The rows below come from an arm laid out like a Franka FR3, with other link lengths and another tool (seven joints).
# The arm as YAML. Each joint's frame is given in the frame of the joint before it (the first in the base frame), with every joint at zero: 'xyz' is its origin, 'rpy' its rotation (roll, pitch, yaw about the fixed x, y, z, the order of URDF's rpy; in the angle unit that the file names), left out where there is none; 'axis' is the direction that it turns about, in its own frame. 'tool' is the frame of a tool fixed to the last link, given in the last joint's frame.
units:
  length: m
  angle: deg
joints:
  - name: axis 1
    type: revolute
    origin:
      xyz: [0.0, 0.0, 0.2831]
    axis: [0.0, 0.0, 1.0]
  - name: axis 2
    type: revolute
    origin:
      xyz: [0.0, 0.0, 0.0]
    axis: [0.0, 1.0, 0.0]
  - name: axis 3
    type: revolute
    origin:
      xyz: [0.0, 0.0, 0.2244]
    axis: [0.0, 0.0, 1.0]
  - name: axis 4
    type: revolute
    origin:
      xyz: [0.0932, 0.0, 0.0]
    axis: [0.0, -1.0, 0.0]
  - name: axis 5
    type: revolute
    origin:
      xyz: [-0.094, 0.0, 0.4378]
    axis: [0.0, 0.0, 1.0]
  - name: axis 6
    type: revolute
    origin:
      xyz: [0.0, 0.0, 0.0]
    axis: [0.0, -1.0, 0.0]
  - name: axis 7
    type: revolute
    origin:
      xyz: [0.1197, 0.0, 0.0]
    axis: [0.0, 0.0, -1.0]
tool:
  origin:
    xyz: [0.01, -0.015, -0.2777]
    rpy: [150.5, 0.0, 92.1]
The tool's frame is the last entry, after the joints.
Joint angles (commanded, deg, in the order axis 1, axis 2, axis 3, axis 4, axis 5, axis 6, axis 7), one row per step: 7.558 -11.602 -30.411 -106.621 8.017 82.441 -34.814; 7.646 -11.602 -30.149 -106.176 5.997 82.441 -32.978; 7.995 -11.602 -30.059 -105.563 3.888 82.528 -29.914; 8.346 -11.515 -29.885 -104.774 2.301 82.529 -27.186; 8.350 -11.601 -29.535 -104.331 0.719 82.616 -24.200; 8.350 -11.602 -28.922 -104.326 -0.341 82.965 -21.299; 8.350 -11.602 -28.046 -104.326 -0.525 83.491 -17.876; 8.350 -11.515 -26.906 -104.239 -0.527 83.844 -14.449; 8.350 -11.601 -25.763 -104.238 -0.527 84.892 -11.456; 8.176 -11.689 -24.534 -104.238 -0.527 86.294 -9.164; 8.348 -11.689 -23.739 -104.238 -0.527 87.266 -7.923; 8.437 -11.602 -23.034 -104.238 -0.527 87.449 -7.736
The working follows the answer.
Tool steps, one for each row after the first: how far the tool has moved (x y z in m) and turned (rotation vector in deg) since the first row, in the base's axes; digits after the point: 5 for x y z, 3 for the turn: -0.00153 -0.00768 0.00207 -2.343 0.856 -1.216; -0.00206 -0.01585 0.00591 -5.014 1.768 -3.576; -0.00095 -0.02096 0.01135 -7.212 2.297 -5.635; -0.00128 -0.02707 0.01578 -9.356 2.873 -8.128; 0.00000 -0.02778 0.01657 -11.010 3.415 -10.317; 0.00444 -0.02220 0.01815 -11.973 3.605 -12.863; 0.00942 -0.01302 0.01983 -12.789 3.849 -15.155; 0.01742 -0.00451 0.02328 -13.557 3.206 -17.171; 0.02686 0.00300 0.02749 -14.224 2.043 -18.675; 0.03412 0.01080 0.02987 -14.613 1.180 -19.138; 0.03724 0.01831 0.02999 -14.812 0.977 -18.576
Tool pose at each row, in the base's axes (x y z in m, rotation vector in deg; rounded; the steps above come from the unrounded poses): 0.53458 -0.18049 0.26643 110.343 131.979 50.215; 0.53305 -0.18817 0.26850 111.353 130.974 46.370; 0.53252 -0.19634 0.27235 113.272 128.578 41.982; 0.53363 -0.20146 0.27778 114.660 126.299 38.563; 0.53330 -0.20756 0.28221 116.395 123.484 35.167; 0.53458 -0.20827 0.28300 117.960 121.004 32.461; 0.53902 -0.20270 0.28459 119.777 117.960 30.876; 0.54400 -0.19352 0.28626 121.425 115.232 29.451; 0.55200 -0.18500 0.28971 122.075 112.472 28.831; 0.56144 -0.17749 0.29392 121.906 110.141 28.798; 0.56870 -0.16969 0.29631 121.335 109.214 28.965; 0.57181 -0.16218 0.29643 120.647 109.802 28.947

